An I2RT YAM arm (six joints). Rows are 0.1 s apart.
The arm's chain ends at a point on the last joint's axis. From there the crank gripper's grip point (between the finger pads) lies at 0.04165 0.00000 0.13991 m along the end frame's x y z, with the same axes.
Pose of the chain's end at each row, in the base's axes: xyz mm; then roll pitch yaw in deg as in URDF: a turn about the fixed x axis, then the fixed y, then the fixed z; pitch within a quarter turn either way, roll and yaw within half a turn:
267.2 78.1 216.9 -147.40 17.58 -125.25
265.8 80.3 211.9 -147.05 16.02 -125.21
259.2 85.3 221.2 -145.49 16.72 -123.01
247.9 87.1 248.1 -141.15 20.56 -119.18
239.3 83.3 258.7 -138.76 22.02 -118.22
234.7 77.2 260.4 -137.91 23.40 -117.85
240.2 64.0 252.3 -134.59 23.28 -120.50
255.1 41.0 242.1 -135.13 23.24 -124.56
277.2 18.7 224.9 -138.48 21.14 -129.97
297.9 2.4 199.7 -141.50 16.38 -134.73
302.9 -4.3 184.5 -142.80 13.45 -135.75
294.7 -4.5 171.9 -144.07 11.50 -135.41
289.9 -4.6 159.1 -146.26 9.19 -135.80
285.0 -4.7 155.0 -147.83 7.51 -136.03
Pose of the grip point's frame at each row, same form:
326.4 31.2 92.0 -147.40 17.58 -125.25
323.6 30.2 87.6 -147.05 16.02 -125.21
322.0 36.5 98.8 -145.49 16.72 -123.01
324.2 43.7 131.5 -141.15 20.56 -119.18
321.0 40.4 145.6 -138.76 22.02 -118.22
319.0 36.1 148.6 -137.91 23.40 -117.85
326.3 13.9 145.6 -134.59 23.28 -120.50
336.9 -14.3 134.6 -135.13 23.24 -124.56
347.6 -41.7 112.2 -138.48 21.14 -129.97
353.4 -65.3 82.9 -141.50 16.38 -134.73
351.5 -75.1 66.4 -142.80 13.45 -135.75
339.4 -75.8 52.6 -144.07 11.50 -135.41
327.9 -76.0 37.6 -146.26 9.19 -135.80
318.1 -76.2 32.1 -147.83 7.51 -136.03

